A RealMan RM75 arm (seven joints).
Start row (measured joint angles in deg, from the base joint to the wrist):
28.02 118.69 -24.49 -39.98 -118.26 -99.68 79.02
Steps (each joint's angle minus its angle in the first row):
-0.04 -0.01 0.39 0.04 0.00 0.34 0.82
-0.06 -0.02 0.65 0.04 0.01 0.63 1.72
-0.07 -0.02 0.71 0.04 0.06 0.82 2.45
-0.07 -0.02 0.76 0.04 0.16 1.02 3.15
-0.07 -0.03 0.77 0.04 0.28 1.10 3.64
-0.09 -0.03 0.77 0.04 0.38 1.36 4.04
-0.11 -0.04 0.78 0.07 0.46 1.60 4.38
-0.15 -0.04 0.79 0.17 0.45 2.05 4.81
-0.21 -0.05 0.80 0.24 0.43 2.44 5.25
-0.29 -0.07 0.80 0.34 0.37 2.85 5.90
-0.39 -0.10 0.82 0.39 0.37 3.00 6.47
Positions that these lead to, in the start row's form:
27.98 118.68 -24.10 -39.94 -118.26 -99.34 79.84
27.96 118.67 -23.84 -39.94 -118.25 -99.05 80.74
27.95 118.67 -23.78 -39.94 -118.20 -98.86 81.47
27.95 118.67 -23.73 -39.94 -118.10 -98.66 82.17
27.95 118.66 -23.72 -39.94 -117.98 -98.58 82.66
27.93 118.66 -23.72 -39.94 -117.88 -98.32 83.06
27.91 118.65 -23.71 -39.91 -117.80 -98.08 83.40
27.87 118.65 -23.70 -39.81 -117.81 -97.63 83.83
27.81 118.64 -23.69 -39.74 -117.83 -97.24 84.27
27.73 118.62 -23.69 -39.64 -117.89 -96.83 84.92
27.63 118.59 -23.67 -39.59 -117.89 -96.68 85.49

